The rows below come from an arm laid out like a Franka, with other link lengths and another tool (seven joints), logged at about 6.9 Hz.
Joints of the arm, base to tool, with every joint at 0 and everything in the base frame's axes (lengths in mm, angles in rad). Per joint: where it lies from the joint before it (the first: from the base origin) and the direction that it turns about. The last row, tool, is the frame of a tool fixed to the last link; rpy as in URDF.
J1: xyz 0 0 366.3 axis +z
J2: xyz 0 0 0 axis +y
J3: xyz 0 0 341.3 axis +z
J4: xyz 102.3 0 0 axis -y
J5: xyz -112.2 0 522.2 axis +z
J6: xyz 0 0 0 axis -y
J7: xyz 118.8 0 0 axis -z
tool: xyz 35 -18 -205.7 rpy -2.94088 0 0.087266
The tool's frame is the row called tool.
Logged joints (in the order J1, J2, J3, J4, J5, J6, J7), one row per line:
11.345 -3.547 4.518 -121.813 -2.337 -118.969 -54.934
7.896 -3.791 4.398 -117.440 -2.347 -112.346 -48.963
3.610 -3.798 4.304 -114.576 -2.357 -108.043 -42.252
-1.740 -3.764 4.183 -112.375 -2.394 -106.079 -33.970
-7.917 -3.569 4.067 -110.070 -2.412 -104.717 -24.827
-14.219 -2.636 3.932 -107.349 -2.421 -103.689 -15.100
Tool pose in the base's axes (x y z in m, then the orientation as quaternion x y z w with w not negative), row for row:
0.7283 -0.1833 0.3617 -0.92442 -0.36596 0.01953 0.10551
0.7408 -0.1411 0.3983 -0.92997 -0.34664 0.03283 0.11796
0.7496 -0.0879 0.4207 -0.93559 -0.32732 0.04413 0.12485
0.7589 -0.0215 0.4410 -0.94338 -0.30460 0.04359 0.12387
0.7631 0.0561 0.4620 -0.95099 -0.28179 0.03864 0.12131
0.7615 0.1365 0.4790 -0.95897 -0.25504 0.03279 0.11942
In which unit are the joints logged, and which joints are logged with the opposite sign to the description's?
The joints are logged in degrees. Opposite sign: J1, J3, J5, J6.
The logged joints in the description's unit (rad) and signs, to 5 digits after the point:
-0.19801 -0.06191 -0.07885 -2.12604 0.04079 2.07640 -0.95878
-0.13781 -0.06617 -0.07676 -2.04971 0.04096 1.96081 -0.85457
-0.06301 -0.06629 -0.07512 -1.99973 0.04114 1.88571 -0.73744
0.03037 -0.06569 -0.07301 -1.96131 0.04178 1.85143 -0.59289
0.13818 -0.06229 -0.07098 -1.92108 0.04210 1.82766 -0.43331
0.24817 -0.04601 -0.06863 -1.87359 0.04225 1.80971 -0.26354

